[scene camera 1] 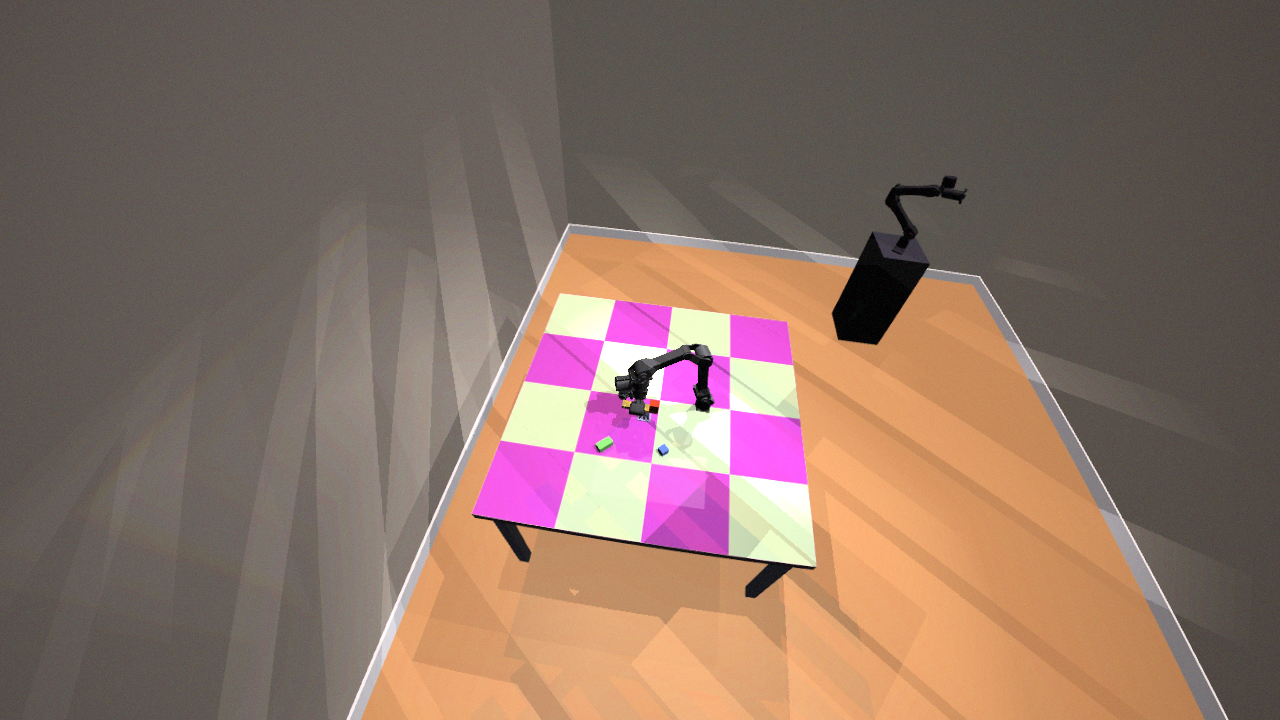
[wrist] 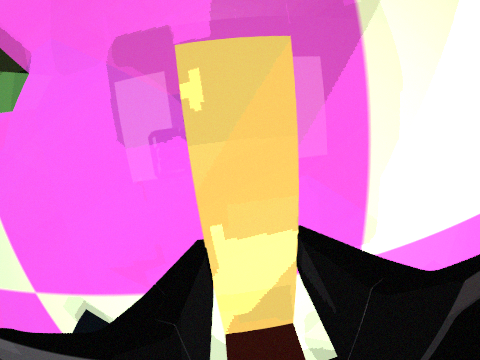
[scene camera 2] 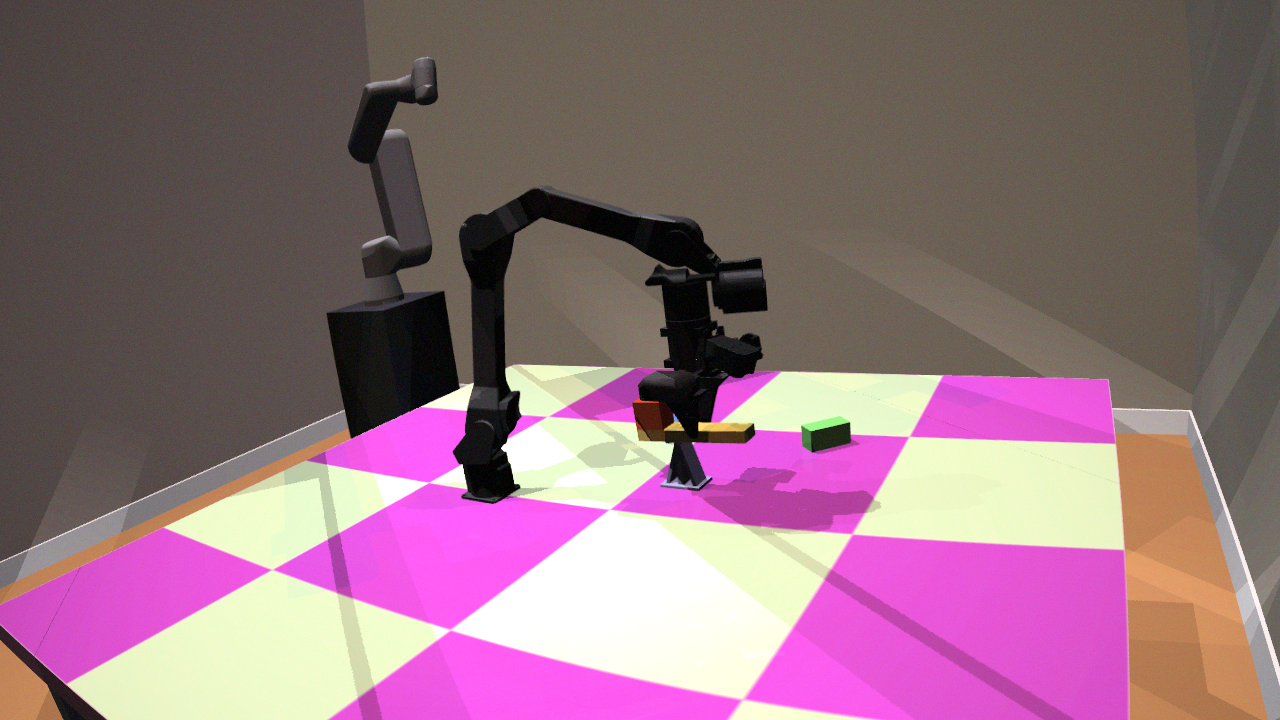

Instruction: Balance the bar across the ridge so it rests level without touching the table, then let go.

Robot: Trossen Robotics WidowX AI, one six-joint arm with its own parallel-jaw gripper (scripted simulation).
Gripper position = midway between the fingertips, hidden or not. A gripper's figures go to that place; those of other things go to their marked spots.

The gripper [wrist: 250, 243] is 0.10 m from the lens. A yellow bar [wrist: 239, 107]: 0.07 m from the lens.
